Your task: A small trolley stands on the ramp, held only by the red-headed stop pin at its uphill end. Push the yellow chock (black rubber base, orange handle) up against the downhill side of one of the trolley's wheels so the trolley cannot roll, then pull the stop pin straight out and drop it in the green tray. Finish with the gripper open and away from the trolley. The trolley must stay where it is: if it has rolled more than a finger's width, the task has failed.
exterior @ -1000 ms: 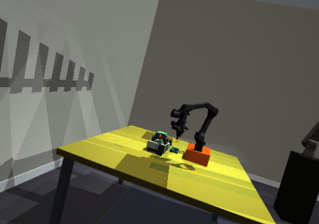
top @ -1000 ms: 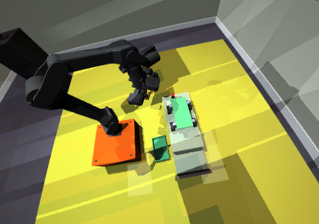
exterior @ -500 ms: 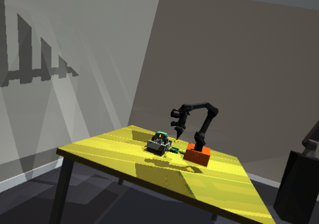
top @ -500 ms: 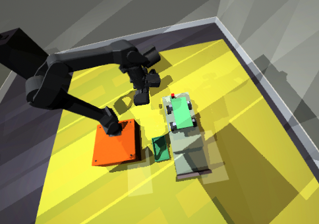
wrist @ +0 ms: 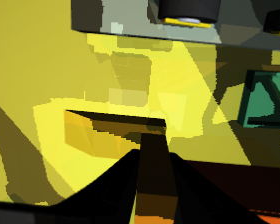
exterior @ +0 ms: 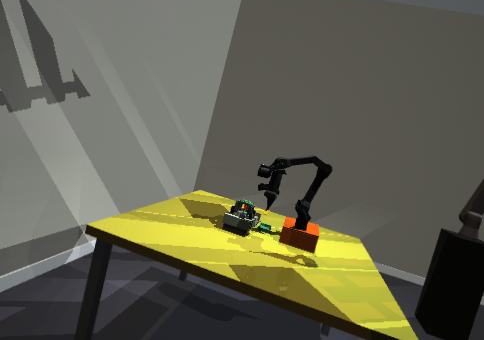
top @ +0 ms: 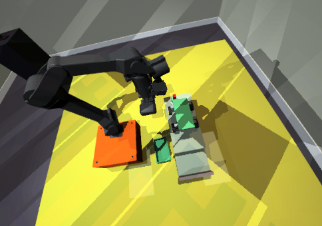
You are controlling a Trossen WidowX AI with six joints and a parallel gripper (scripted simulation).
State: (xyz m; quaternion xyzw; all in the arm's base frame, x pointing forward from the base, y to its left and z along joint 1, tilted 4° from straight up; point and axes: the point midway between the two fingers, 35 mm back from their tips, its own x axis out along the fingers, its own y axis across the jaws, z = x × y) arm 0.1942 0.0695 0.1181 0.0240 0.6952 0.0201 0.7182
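Right now my gripper tip is 120 mm short of the red-headed stop pin, 40 mm above it and 30 mm to the right of it. From my gripper tip the other things lie so: trolley (140 mm ahead, 60 mm to the right, 60 mm below); green tray (180 mm to the right, 180 mm below, 10 mm ahead); yellow chock (20 mm to the left, 10 mm below).
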